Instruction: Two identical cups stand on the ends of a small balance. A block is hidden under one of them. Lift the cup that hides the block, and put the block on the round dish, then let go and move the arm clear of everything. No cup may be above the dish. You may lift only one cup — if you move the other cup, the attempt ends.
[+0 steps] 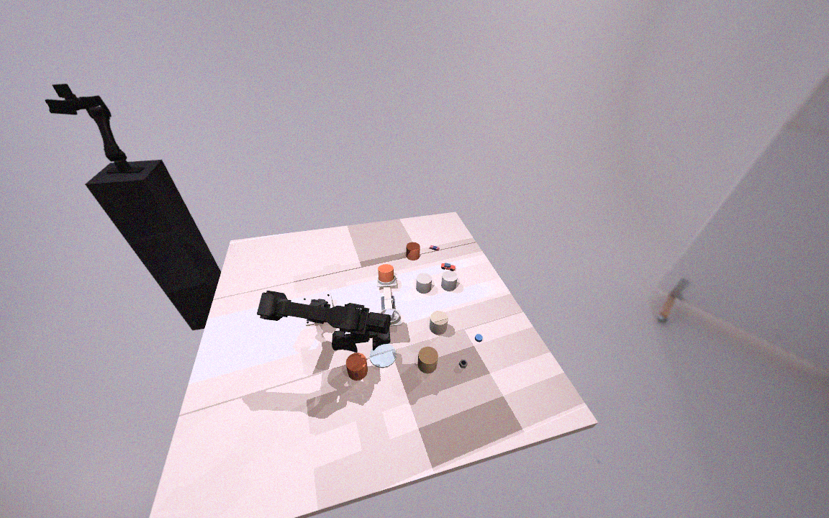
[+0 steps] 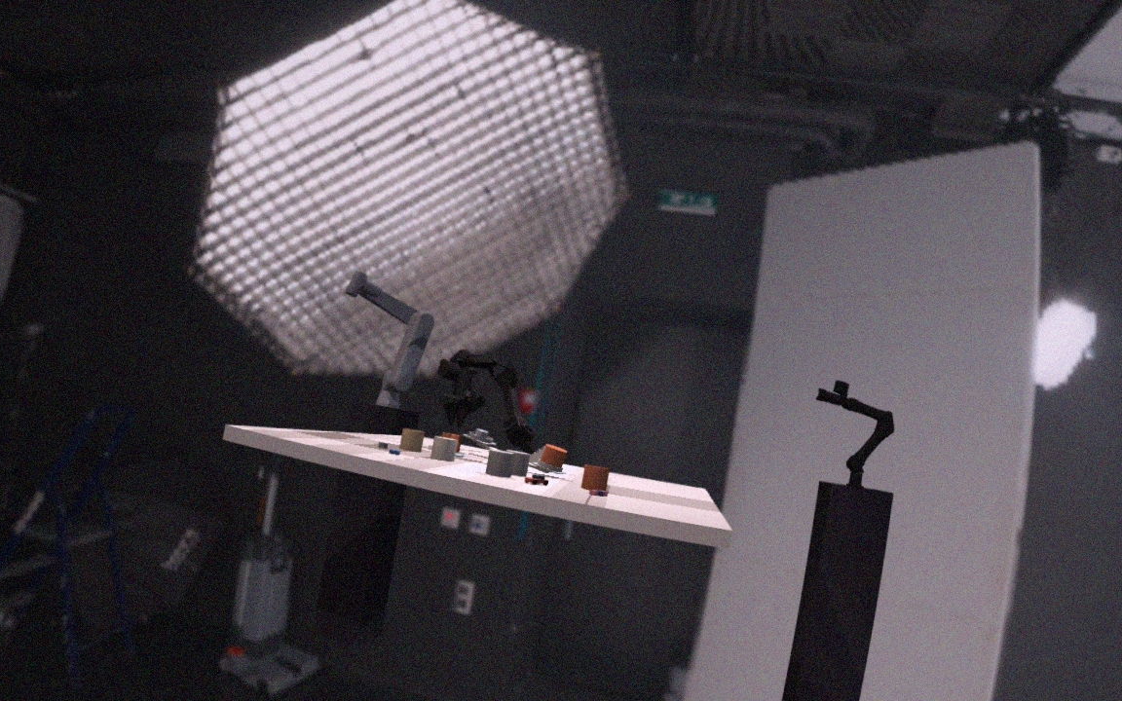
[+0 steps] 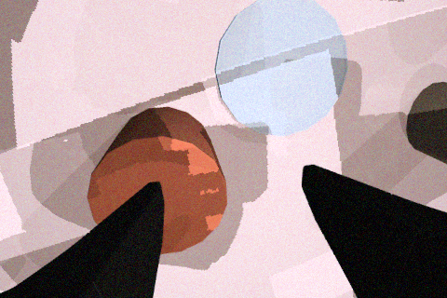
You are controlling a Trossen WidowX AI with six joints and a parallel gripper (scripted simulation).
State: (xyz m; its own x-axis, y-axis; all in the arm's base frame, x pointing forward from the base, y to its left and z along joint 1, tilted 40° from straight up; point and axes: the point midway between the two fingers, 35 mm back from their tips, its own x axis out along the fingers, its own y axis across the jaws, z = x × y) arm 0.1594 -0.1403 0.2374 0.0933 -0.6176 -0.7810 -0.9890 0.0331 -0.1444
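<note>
My gripper tip is now 9 cm above the pale blue round dish, 6 cm short of it and 3 cm to the right of it. Also, from my gripper tip: balance beam (27 cm to the left, 13 cm ahead, 6 cm below); beige cylinder (31 cm ahead, 12 cm to the left, 6 cm below); dark nut (34 cm ahead, 9 cm below, 8 cm to the right).
</note>
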